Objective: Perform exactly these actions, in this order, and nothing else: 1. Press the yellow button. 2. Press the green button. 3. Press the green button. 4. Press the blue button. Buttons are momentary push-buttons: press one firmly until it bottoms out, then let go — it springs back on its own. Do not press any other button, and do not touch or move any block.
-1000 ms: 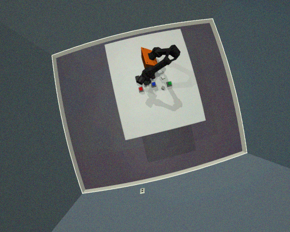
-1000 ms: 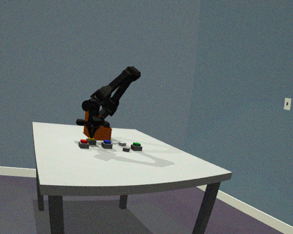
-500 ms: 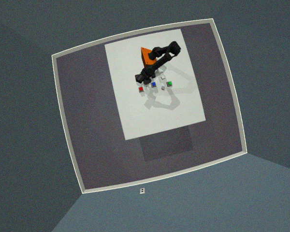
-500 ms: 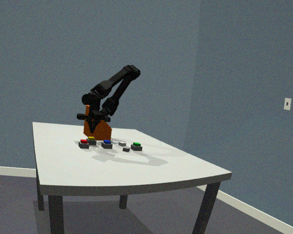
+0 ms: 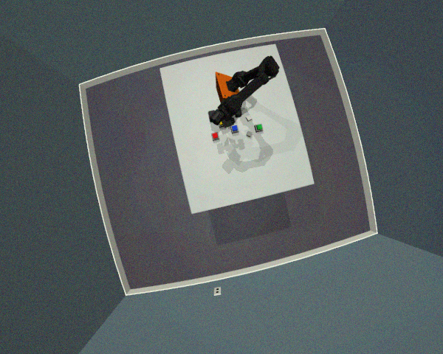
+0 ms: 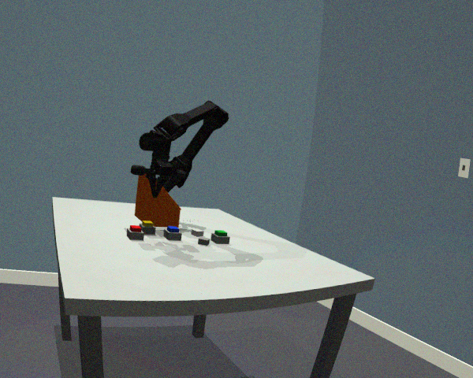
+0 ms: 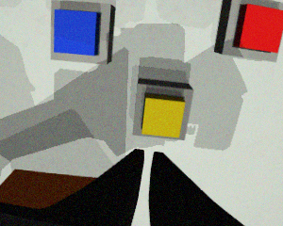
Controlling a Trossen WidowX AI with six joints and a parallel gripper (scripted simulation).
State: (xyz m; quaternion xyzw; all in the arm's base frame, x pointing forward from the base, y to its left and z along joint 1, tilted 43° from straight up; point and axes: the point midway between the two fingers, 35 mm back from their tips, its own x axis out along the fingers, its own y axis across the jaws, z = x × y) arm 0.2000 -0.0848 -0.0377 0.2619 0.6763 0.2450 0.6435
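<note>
Right now my gripper tip is 230 mm to the right of the green button, 90 mm above it and 80 mm short of it. The rest, counted from my gripper tip: yellow button: 90 mm below, 10 mm to the right, 10 mm behind; then red button: 90 mm below, 80 mm to the right, 70 mm ahead; then blue button: 90 mm below, 60 mm to the left, 50 mm ahead.
</note>
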